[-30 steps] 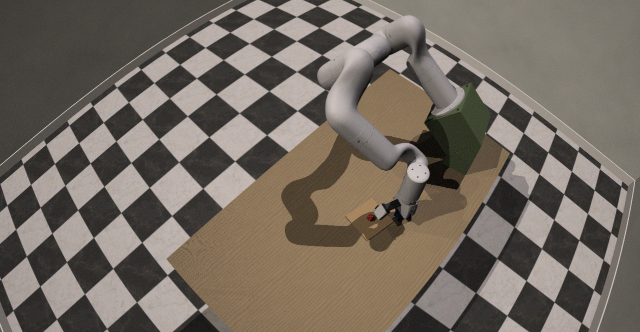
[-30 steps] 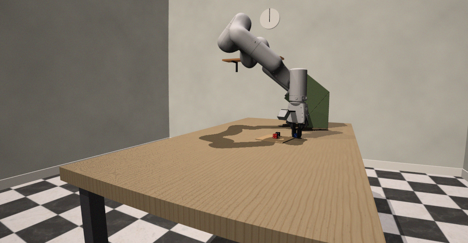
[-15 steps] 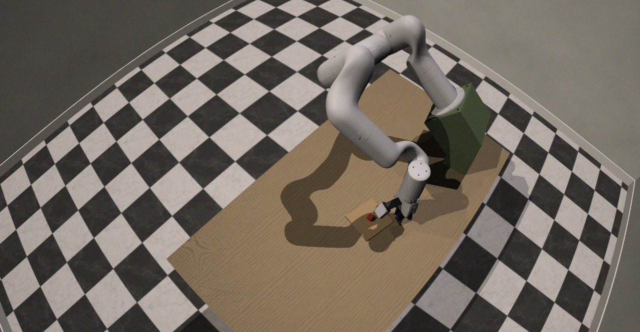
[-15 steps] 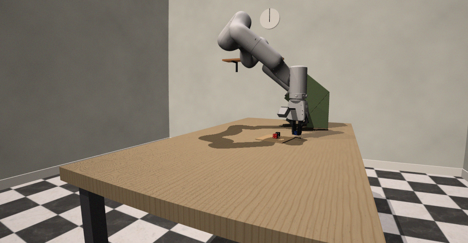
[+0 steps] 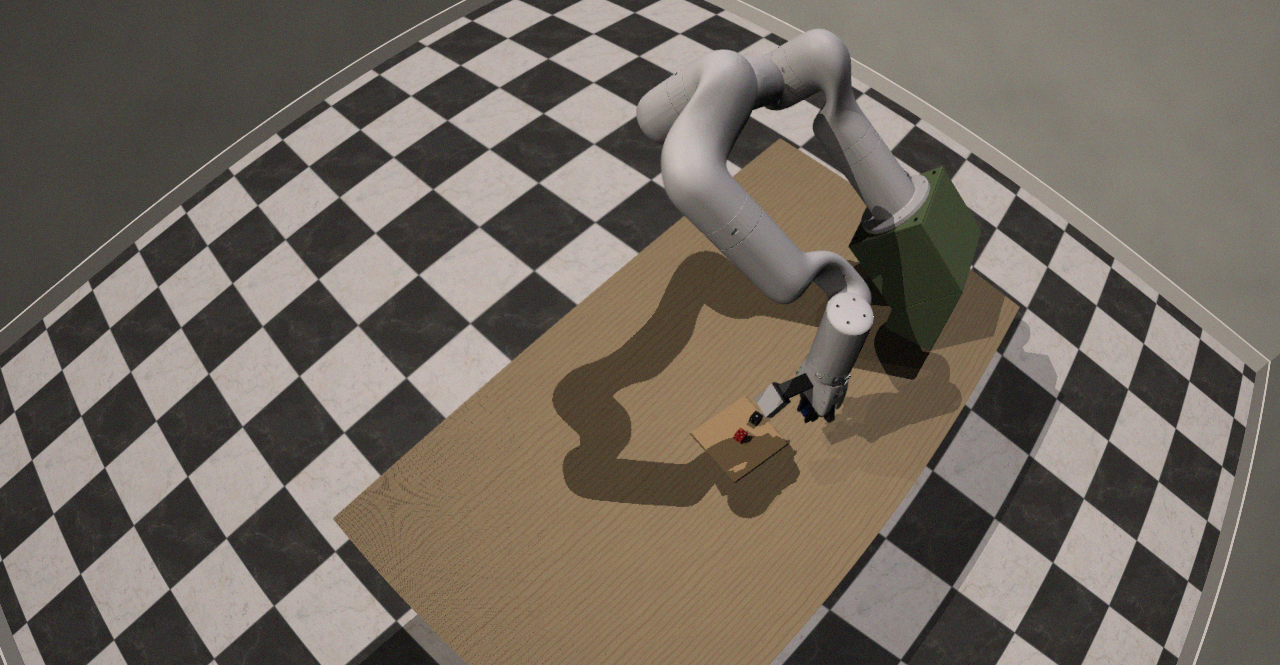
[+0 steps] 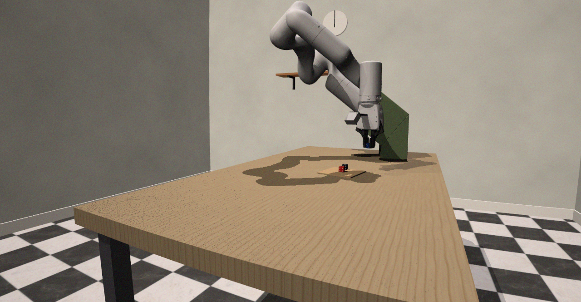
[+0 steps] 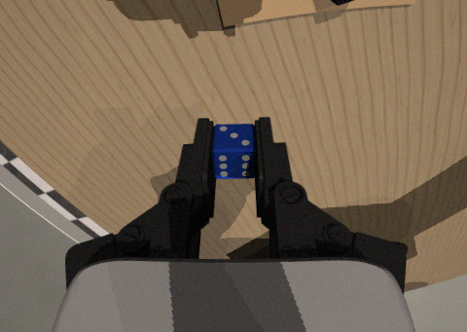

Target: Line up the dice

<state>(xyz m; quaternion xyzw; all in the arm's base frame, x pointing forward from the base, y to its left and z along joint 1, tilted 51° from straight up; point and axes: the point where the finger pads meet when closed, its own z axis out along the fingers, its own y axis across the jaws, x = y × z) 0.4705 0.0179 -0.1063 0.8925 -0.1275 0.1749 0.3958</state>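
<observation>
The red die is 100 mm below my hand, 90 mm to the right of it and 80 mm ahead of it. The rest, counted from my hand: tan mat: 110 mm below, 90 mm to the right, 80 mm ahead; then black die: 100 mm below, 90 mm to the right, 30 mm ahead; then blue die: 10 mm below.
</observation>
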